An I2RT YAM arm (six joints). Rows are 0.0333 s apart.
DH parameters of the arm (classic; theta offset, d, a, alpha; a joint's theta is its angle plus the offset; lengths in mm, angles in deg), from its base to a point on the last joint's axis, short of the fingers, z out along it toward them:
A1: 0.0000 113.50 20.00 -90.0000
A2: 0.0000 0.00 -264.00 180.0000
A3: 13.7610 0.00 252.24 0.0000
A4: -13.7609 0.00 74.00 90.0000
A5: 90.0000 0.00 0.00 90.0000
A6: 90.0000 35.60 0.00 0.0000
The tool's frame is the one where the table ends.
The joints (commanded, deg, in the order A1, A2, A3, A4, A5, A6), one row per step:
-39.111 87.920 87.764 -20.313 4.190 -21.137
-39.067 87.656 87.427 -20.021 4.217 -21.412
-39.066 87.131 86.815 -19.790 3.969 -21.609
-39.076 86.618 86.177 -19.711 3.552 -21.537
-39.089 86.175 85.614 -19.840 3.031 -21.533
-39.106 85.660 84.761 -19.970 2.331 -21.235
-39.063 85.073 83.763 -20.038 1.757 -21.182
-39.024 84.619 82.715 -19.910 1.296 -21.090
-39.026 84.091 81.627 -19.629 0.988 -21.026
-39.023 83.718 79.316 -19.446 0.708 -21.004
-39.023 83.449 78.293 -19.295 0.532 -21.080
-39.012 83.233 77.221 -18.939 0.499 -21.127
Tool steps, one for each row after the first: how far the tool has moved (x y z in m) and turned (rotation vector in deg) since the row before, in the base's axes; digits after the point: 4 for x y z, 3 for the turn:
-0.0006 0.0008 0.0000 -0.332 0.014 0.114
-0.0016 0.0015 -0.0002 -0.159 -0.039 0.302
-0.0016 0.0016 -0.0008 0.190 -0.101 0.357
-0.0014 0.0015 -0.0011 0.300 0.077 0.474
-0.0016 0.0017 -0.0025 0.694 0.021 0.533
-0.0016 0.0021 -0.0028 0.500 0.209 0.559
-0.0011 0.0016 -0.0036 0.490 0.199 0.434
-0.0015 0.0015 -0.0032 0.310 0.106 0.260
-0.0010 0.0011 -0.0117 1.205 1.282 0.252
-0.0009 0.0008 -0.0045 0.382 0.467 0.192
-0.0006 0.0006 -0.0047 0.293 0.407 0.061

